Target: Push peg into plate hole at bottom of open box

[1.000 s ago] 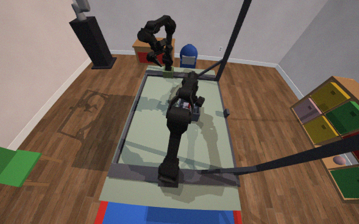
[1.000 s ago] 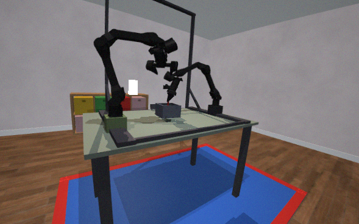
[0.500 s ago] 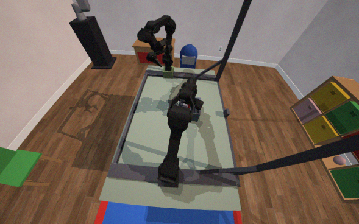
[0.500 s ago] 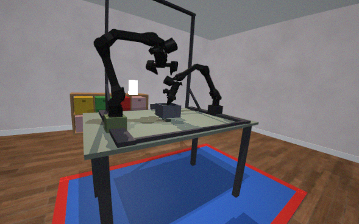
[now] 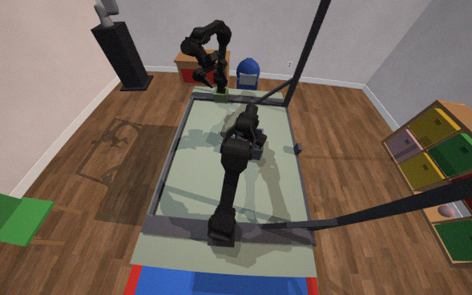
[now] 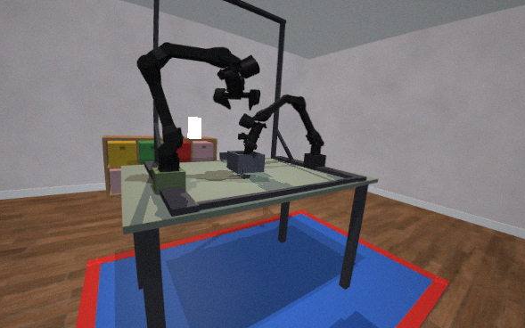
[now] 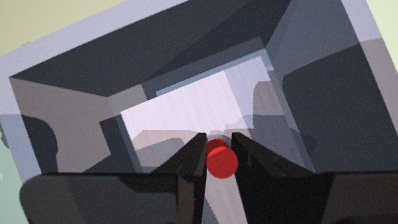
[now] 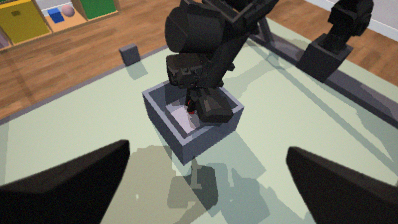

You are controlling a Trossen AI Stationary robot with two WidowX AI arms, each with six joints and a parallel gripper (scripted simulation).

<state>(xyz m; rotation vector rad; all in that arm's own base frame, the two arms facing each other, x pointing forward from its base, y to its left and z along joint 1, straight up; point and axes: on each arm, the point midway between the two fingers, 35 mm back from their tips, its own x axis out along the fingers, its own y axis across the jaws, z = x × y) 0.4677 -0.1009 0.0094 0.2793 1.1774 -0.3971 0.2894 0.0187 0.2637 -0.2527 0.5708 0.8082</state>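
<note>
The red peg is 50 mm below my left hand. From my left hand the other things lie so: pale plate 60 mm below; then box 70 mm below.
</note>
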